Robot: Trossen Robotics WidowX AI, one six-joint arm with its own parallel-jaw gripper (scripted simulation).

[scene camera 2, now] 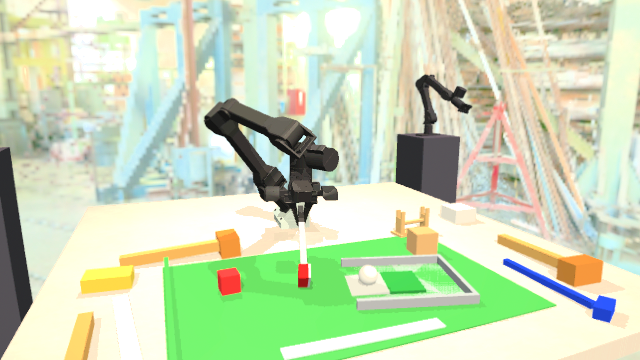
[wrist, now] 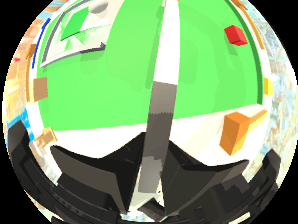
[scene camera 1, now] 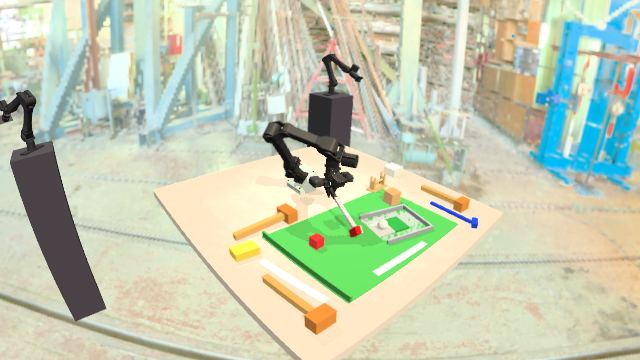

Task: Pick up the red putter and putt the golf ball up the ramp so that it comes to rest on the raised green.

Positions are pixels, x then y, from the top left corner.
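My gripper [scene camera 2: 300,225] is holding a red putter.
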